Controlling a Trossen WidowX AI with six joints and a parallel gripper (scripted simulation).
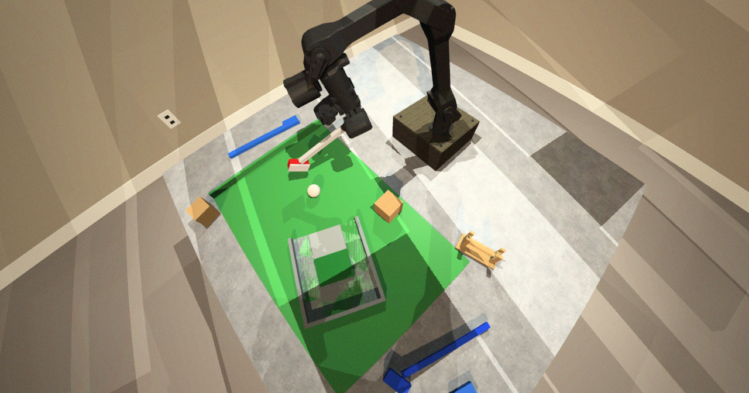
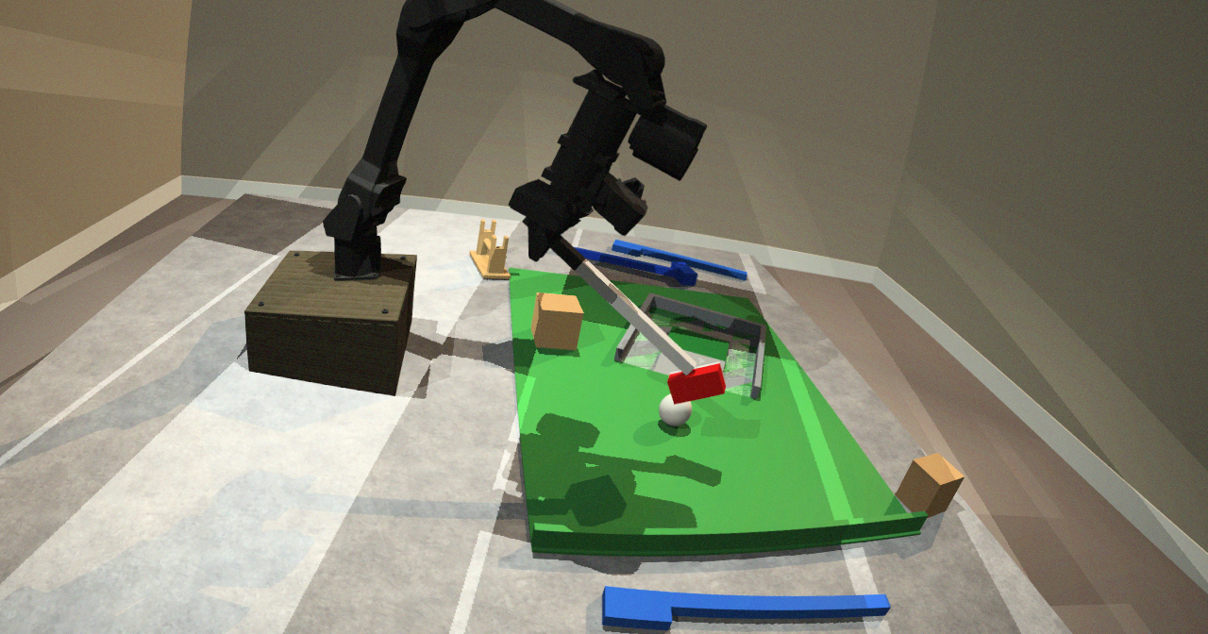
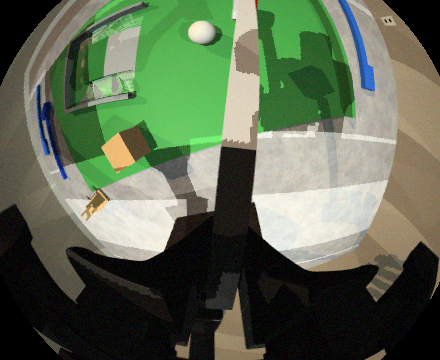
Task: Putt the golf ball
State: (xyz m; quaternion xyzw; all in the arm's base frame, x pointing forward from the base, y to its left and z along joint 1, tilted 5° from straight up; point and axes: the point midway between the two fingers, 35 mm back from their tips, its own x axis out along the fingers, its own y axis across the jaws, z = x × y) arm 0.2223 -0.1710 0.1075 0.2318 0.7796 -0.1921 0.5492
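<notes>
Now: gripper tip 10 cm short of the red putter, 6 cm to the left of it and 3 cm above it. From my gripper tip the other things lie so: white golf ball 19 cm ahead, 17 cm below, 6 cm to the right; wooden rack 45 cm to the left, 16 cm below, 6 cm ahead; green mat 26 cm ahead, 19 cm below, 4 cm to the left.
</notes>
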